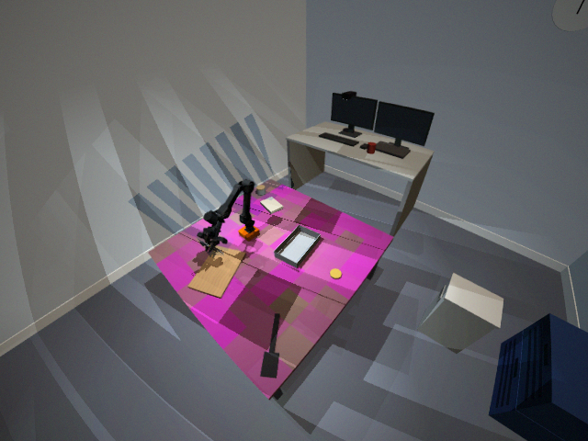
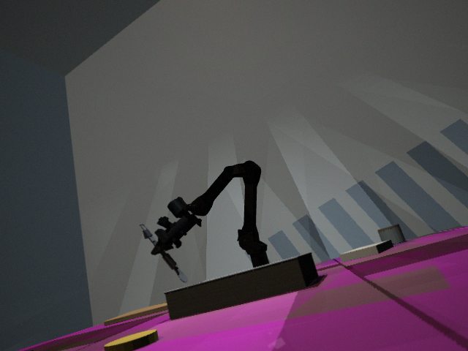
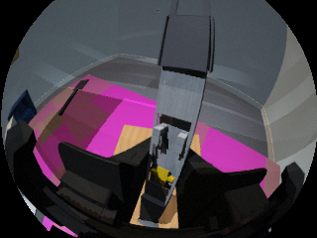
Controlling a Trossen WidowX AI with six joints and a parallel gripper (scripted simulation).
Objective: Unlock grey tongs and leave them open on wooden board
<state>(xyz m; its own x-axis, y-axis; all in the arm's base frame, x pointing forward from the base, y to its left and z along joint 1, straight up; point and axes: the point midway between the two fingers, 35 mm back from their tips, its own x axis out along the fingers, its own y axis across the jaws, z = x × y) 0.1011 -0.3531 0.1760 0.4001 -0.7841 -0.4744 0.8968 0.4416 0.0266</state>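
My gripper tip is 1 cm past the wooden board, 2 cm to the right of it and 19 cm above it. The rest, counted from my gripper tip: yellow disc: 57 cm ahead, 50 cm to the left, 19 cm below; then white pad: 24 cm behind, 71 cm to the left, 19 cm below; then black spatula-like tool: 60 cm ahead, 7 cm to the right, 20 cm below.
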